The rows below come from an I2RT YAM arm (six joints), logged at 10 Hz.
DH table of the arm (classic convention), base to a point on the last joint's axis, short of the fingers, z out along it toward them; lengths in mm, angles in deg. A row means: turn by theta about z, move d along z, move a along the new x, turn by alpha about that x. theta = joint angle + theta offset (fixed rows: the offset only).
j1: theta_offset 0  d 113.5  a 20  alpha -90
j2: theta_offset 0  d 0  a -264  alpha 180
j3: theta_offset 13.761  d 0  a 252.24  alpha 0
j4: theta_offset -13.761  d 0  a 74  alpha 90
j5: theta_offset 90  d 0  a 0  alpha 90
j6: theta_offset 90  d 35.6  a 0  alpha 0
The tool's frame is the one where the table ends.
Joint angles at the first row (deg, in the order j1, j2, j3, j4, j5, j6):
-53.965, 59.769, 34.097, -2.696, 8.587, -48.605
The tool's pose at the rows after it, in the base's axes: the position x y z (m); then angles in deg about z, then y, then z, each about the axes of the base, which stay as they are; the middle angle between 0 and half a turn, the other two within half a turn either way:
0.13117, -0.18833, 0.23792, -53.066, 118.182, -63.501
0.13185, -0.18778, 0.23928, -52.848, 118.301, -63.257
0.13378, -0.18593, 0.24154, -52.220, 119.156, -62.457
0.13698, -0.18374, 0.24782, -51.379, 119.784, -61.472
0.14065, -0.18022, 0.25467, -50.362, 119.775, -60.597
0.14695, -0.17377, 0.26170, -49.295, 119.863, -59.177
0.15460, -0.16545, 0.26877, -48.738, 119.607, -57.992
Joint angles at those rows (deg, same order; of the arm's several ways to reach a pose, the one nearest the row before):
-53.827, 59.625, 34.155, -3.055, 8.518, -48.463
-53.614, 59.547, 34.480, -3.576, 8.481, -48.243
-52.984, 59.455, 35.290, -5.327, 8.263, -47.573
-52.027, 59.311, 36.912, -7.723, 8.188, -46.655
-50.699, 58.910, 38.303, -9.540, 8.581, -45.410
-48.315, 58.485, 39.769, -11.597, 9.405, -43.838
-45.208, 58.066, 41.139, -13.301, 11.092, -42.342

